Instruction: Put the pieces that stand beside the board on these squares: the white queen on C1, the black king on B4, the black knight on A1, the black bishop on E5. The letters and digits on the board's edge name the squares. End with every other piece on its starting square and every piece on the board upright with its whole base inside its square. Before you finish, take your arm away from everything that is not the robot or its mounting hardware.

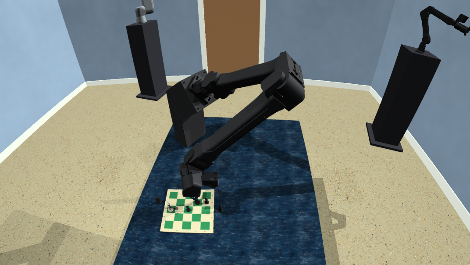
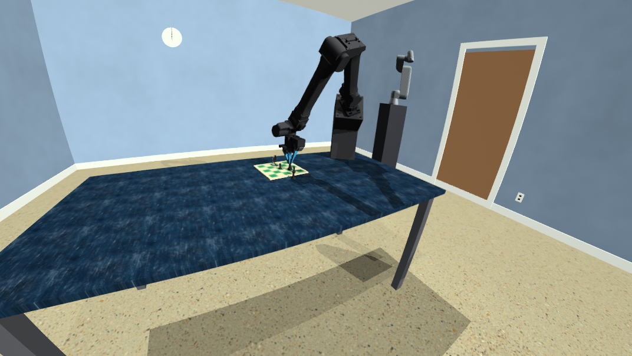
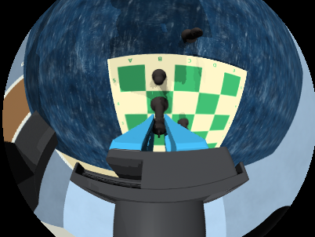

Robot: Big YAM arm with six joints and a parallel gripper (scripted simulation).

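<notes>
My gripper is now 10 mm above the black king. The rest, counted from my hand: white queen: 80 mm ahead, 90 mm to the right, 20 mm below; cream board: 50 mm ahead, 20 mm to the right, 40 mm below.
</notes>
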